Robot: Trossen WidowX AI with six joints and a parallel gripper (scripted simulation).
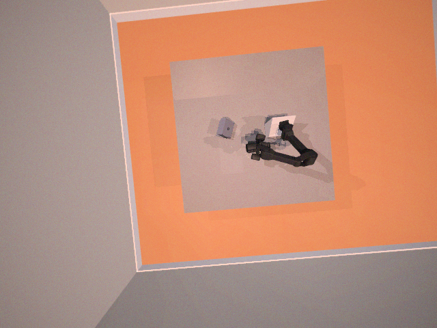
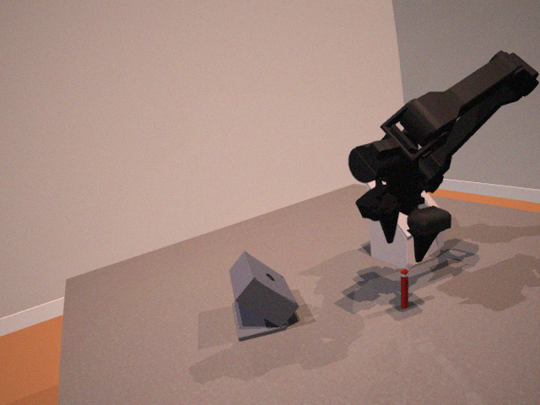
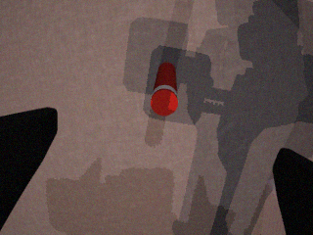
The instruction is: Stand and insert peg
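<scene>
The red peg lies 60 mm below my gripper tip. Round my gripper tip: sloped grey panel 180 mm ahead, 210 mm to the right, 50 mm below; then base plate 200 mm ahead, 220 mm to the right, 120 mm below.
</scene>
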